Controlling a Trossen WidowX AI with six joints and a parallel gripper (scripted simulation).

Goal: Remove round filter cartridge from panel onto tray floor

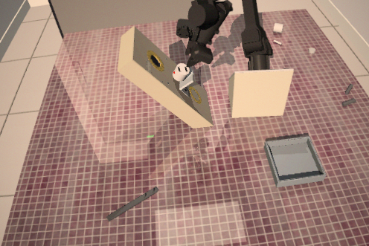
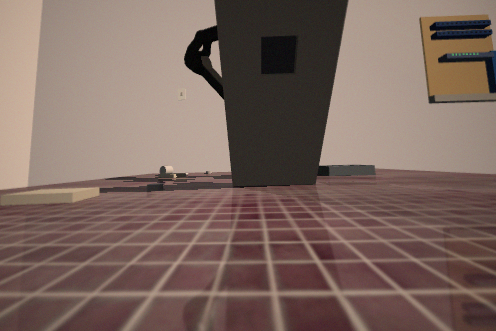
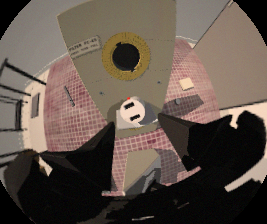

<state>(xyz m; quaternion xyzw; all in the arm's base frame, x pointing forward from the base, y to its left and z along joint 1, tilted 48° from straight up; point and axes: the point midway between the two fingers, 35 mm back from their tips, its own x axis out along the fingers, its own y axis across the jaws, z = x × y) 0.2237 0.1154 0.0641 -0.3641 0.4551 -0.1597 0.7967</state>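
Right now the round filter cartridge is 4 cm below my gripper tip and 2 cm ahead of it. Round my gripper tip: beige service panel (8 cm below, 7 cm ahead); grey tray (33 cm behind, 24 cm to the left, 23 cm below).
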